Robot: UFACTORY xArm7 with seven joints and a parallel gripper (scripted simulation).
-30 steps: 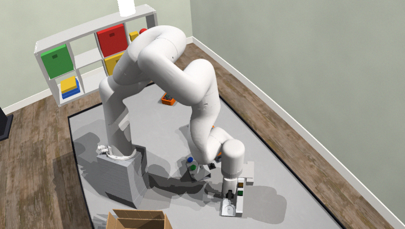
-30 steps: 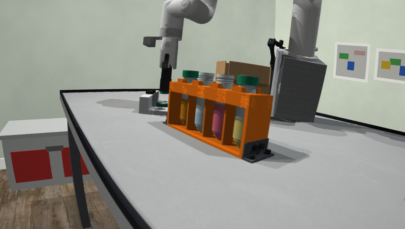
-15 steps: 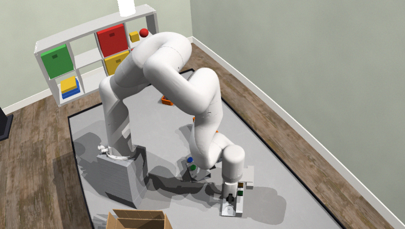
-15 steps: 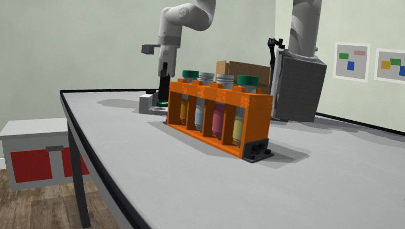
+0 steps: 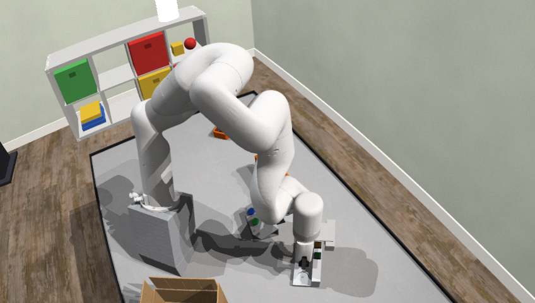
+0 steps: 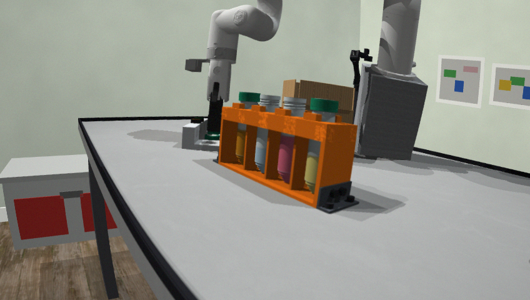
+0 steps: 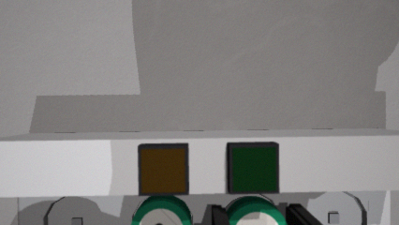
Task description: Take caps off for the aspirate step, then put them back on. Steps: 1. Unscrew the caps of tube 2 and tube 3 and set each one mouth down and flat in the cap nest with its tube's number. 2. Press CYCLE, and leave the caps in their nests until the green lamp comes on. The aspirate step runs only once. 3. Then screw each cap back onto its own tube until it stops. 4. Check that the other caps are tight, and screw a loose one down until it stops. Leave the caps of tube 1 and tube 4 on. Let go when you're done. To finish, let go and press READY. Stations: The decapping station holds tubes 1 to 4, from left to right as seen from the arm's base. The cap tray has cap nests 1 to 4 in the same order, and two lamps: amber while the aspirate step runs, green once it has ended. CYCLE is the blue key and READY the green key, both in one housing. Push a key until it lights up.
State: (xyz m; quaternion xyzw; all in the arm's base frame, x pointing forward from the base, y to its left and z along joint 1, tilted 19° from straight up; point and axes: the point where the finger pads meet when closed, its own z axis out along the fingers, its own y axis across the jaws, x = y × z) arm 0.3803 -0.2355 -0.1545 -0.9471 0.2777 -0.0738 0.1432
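Right now my hand is 40 mm to the right of the cap 2, 30 mm short of it and 30 mm above it. From my hand the other things lie so: key housing (210 mm to the left, 70 mm behind, 10 mm above); then green ready key (180 mm to the left, 90 mm behind, 20 mm above); then cap 3 (20 mm below).
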